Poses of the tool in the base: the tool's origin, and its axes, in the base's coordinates. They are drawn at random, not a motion.
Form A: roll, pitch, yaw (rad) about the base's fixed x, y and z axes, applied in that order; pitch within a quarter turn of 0, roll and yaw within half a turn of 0; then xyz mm.
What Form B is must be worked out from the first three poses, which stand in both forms.
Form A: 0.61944, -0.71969, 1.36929, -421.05, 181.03, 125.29
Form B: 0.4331, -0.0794, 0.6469, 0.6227, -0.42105, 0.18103, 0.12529
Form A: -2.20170, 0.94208, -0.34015, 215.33, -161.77, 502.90
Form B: -0.7482, 0.3370, 0.3305, 0.4662, 0.21533, -0.16177, 0.50290
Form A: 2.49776, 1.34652, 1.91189, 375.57, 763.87, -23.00
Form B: 0.2667, 0.7196, -0.1392, 0.6259, 0.37557, 0.76387, -0.02300
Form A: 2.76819, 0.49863, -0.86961, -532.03, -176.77, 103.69
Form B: 0.8829, -0.3596, -0.2957, 0.0610, -0.53203, -0.17677, 0.10369
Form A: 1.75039, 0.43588, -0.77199, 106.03, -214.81, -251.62
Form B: 0.7465, -0.1538, -0.3893, 0.5172, 0.10603, -0.21481, -0.25162
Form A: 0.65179, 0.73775, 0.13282, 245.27, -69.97, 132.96
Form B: 0.2753, 0.3607, -0.0565, 0.8894, 0.24527, -0.06997, 0.13296
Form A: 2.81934, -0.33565, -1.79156, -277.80, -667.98, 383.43
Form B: 0.5872, -0.7765, -0.0205, 0.2276, -0.27780, -0.66798, 0.38343
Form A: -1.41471, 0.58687, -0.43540, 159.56, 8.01, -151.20
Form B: -0.5599, 0.3490, 0.0264, 0.7510, 0.15956, 0.00801, -0.15120
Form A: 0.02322, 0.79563, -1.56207, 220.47, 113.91, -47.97
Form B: 0.2803, 0.2676, -0.6522, 0.6515, 0.22047, 0.11391, -0.04797
